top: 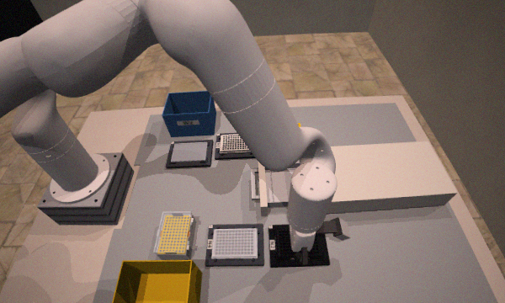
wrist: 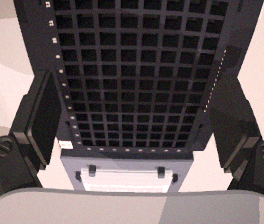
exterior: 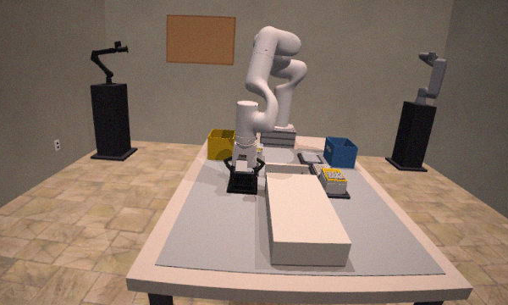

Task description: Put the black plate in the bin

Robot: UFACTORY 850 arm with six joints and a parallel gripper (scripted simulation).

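The black plate is 20 mm below my hand. Round my hand: white cooler (190 mm to the left, 140 mm ahead); then drawer (190 mm to the left, 20 mm ahead, 10 mm below); then yellow rack (380 mm to the left, 20 mm above, 10 mm behind).
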